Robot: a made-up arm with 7 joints.
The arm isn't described. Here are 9 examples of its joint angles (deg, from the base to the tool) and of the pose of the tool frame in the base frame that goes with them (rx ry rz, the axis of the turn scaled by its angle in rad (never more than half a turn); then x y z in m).
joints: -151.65 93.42 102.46 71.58 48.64 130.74 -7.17
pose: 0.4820 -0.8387 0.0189 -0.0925 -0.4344 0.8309
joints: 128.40 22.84 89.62 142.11 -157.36 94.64 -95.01
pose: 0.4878 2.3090 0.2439 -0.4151 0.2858 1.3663
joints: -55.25 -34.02 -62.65 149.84 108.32 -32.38 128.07
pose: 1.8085 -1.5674 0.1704 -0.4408 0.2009 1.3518
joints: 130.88 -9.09 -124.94 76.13 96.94 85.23 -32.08
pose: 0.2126 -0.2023 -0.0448 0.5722 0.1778 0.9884
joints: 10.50 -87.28 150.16 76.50 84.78 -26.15 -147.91
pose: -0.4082 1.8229 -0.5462 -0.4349 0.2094 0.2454
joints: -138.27 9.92 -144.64 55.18 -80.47 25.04 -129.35
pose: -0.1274 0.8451 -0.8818 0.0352 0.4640 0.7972
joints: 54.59 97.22 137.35 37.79 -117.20 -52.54 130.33
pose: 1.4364 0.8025 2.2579 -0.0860 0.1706 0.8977
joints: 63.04 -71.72 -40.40 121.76 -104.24 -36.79 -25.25
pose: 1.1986 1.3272 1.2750 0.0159 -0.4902 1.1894
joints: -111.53 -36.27 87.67 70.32 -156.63 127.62 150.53
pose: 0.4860 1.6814 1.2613 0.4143 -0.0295 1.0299
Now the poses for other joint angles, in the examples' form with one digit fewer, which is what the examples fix.
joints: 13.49 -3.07 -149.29 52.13 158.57 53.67 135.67
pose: 2.680 -0.609 0.666 -0.353 -0.378 0.804
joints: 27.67 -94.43 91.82 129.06 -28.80 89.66 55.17
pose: -0.114 -2.269 -0.802 -0.744 0.063 0.642
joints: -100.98 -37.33 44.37 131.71 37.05 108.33 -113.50
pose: -2.001 -1.370 1.185 0.304 0.198 1.296
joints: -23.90 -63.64 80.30 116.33 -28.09 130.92 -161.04
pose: 0.728 0.471 -2.274 -0.222 0.491 0.960
